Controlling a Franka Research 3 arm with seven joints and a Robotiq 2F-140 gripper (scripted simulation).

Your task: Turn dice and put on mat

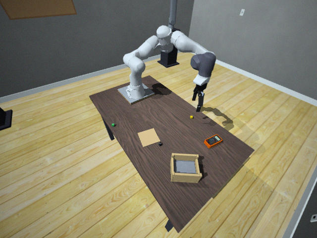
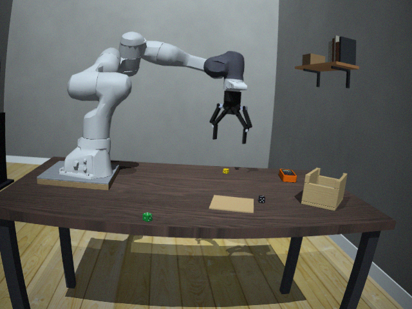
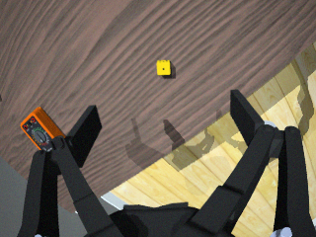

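My gripper is now 15 cm above the yellow die and 1 cm to the left of it. From my hand the other things lie so: orange multimeter (28 cm ahead, 14 cm below, 6 cm to the right); black die (41 cm to the right, 15 cm below, 7 cm ahead); tan mat (44 cm to the right, 15 cm below, 3 cm behind).
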